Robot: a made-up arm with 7 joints. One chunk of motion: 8 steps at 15 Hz.
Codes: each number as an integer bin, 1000 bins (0 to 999) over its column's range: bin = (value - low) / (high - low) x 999, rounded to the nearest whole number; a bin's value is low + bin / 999 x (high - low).
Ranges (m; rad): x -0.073..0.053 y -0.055..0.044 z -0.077..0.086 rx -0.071..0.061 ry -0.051..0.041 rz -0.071..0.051
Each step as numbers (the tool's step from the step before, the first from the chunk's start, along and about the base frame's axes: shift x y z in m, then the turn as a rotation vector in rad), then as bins.
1 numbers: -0.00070 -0.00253 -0.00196 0.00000 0.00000 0.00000
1 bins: 573 529 460 537 554 581
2 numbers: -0.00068 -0.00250 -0.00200 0.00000 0.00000 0.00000
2 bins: 573 530 460 537 554 581
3 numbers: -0.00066 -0.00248 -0.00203 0.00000 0.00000 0.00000
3 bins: 574 530 459 537 554 581
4 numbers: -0.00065 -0.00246 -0.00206 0.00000 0.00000 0.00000
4 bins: 574 530 459 537 554 581
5 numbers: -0.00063 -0.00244 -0.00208 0.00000 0.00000 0.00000
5 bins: 574 530 459 537 554 581
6 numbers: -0.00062 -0.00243 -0.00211 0.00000 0.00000 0.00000
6 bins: 574 530 459 537 554 581
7 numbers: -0.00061 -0.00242 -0.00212 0.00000 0.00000 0.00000
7 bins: 574 531 459 537 554 581
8 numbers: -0.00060 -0.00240 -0.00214 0.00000 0.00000 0.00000
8 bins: 574 531 459 537 554 581
